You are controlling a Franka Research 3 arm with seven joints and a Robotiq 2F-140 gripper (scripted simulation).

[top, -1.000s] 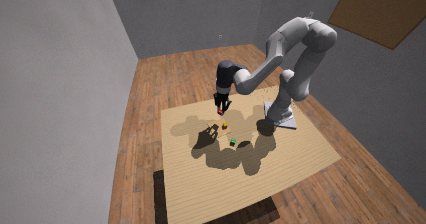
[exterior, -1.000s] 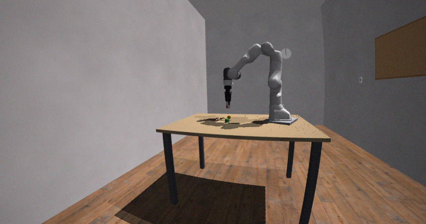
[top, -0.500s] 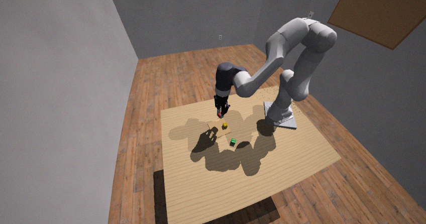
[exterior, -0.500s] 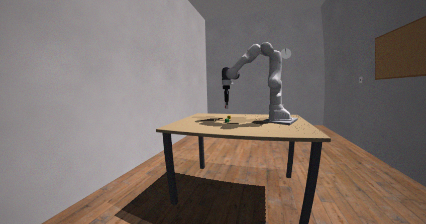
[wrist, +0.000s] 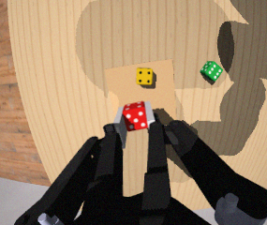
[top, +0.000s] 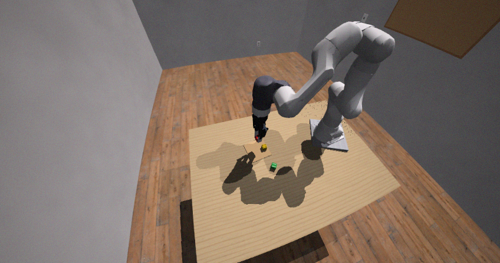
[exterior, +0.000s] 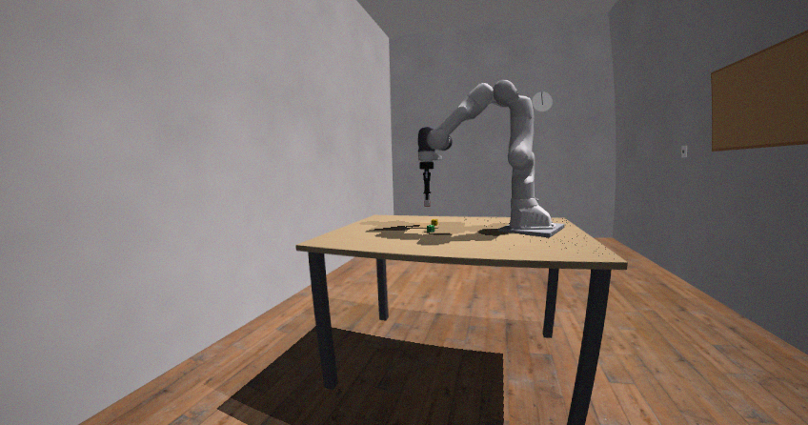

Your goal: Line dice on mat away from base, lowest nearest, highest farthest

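Right now my hand is 140 mm above the tan mat and 20 mm to the right of it. The rest, counted from my hand: yellow die (120 mm below, 40 mm behind, 10 mm to the left); green die (150 mm to the left, 120 mm below, 70 mm behind); red die (20 mm below).
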